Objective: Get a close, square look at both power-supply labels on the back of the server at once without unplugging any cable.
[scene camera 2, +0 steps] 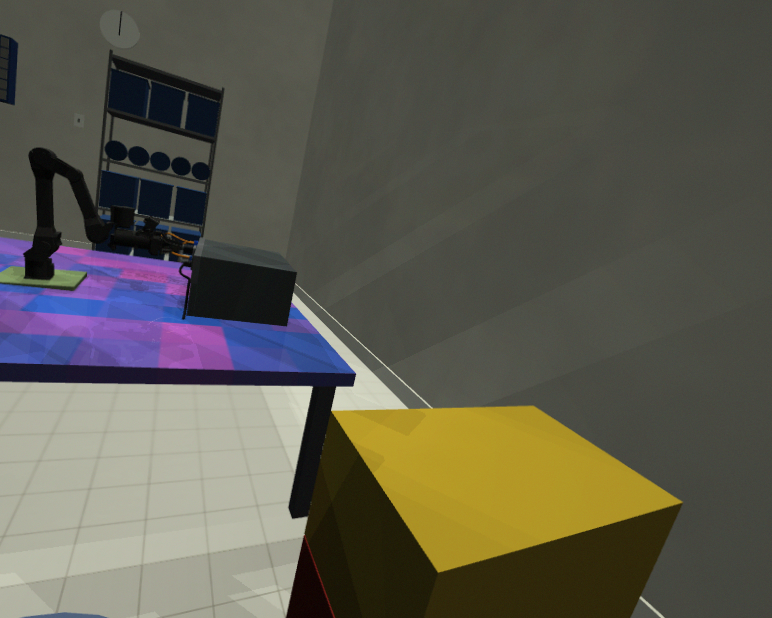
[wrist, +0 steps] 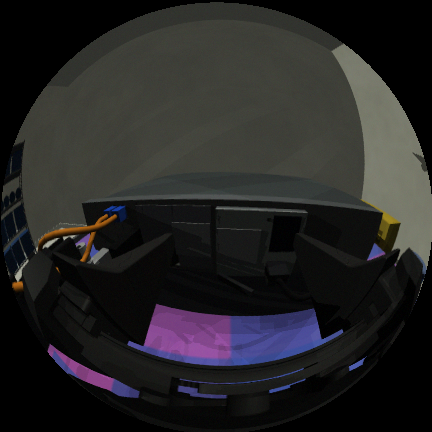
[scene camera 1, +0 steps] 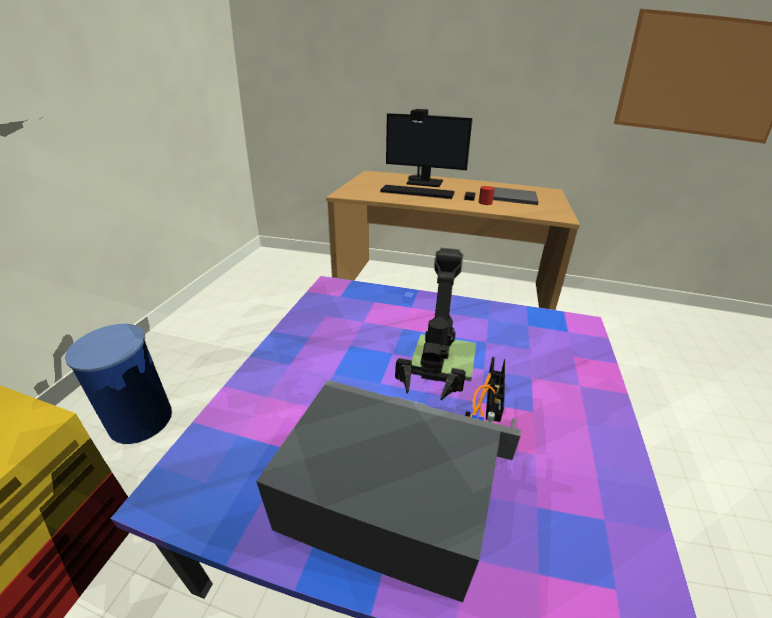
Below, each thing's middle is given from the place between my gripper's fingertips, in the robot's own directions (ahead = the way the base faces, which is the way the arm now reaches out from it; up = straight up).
Right now the black unit [scene camera 1: 494, 411] is 9 cm behind my hand, 18 cm to the left of it and 2 cm below it.
